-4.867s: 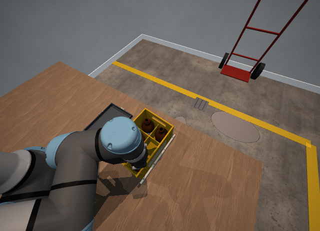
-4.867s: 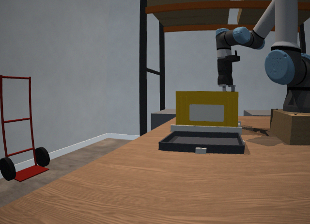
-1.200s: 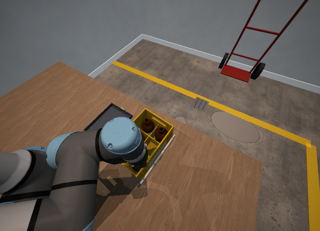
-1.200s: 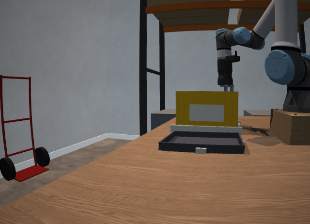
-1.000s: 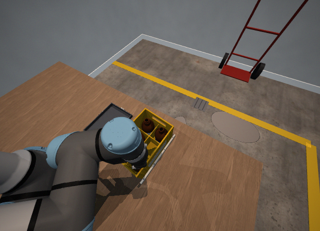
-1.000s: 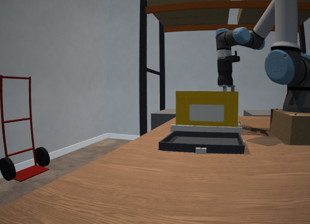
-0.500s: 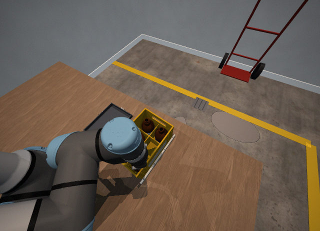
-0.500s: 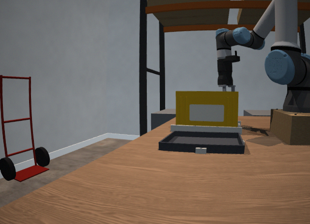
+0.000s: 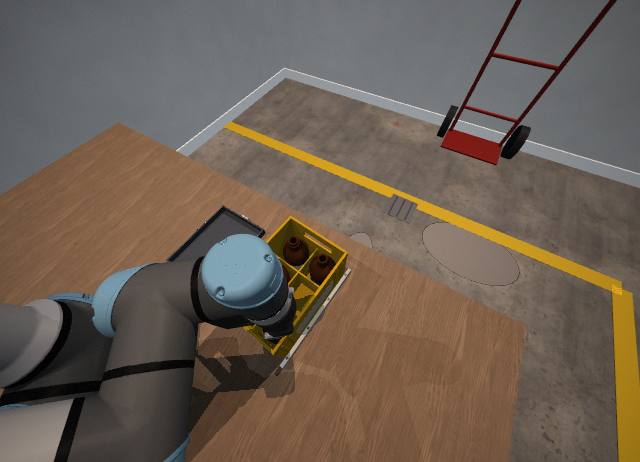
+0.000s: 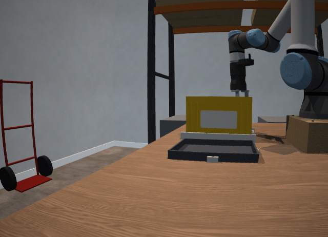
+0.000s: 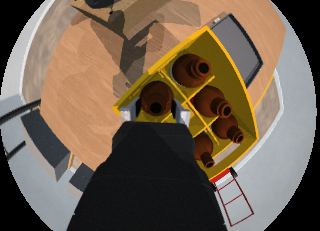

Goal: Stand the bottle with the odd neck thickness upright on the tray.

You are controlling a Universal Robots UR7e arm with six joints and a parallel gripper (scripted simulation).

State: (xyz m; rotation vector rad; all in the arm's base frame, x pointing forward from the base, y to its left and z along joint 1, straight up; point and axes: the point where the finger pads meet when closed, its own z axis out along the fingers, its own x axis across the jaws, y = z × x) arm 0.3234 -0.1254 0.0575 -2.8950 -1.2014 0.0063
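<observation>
The glass bottle lies 7 cm below my hand. The rest, counted from my hand: dark tray: 7 cm ahead, 34 cm to the left, 15 cm below; yellow crate: 9 cm ahead, 5 cm to the left, 8 cm below.
</observation>
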